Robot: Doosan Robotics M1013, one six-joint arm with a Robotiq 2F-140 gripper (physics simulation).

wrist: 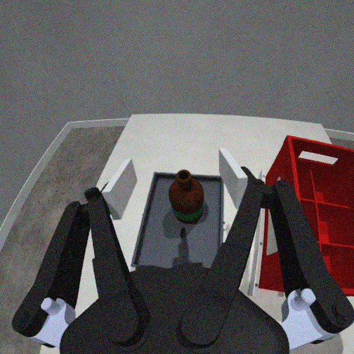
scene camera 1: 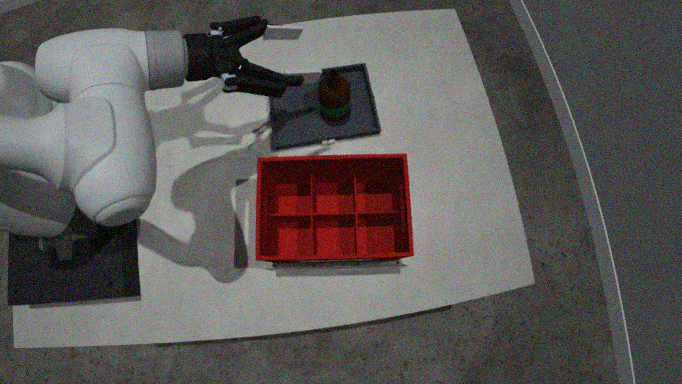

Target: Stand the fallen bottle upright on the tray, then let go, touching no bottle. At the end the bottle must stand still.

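A brown bottle with a green band stands upright on the dark grey tray, its neck pointing up. My gripper is open and empty. In the scene view it is left of the bottle, with its fingers pointing towards the bottle's side and apart from it. In the wrist view the bottle shows in the gap between the two pale finger pads, farther away than the pads. The bottle casts a shadow on the tray, and its base shows in both views.
A red crate with several compartments stands beside the tray, below it in the scene view and at the right in the wrist view. A dark base plate lies under the arm at the left. All stand on a white table top.
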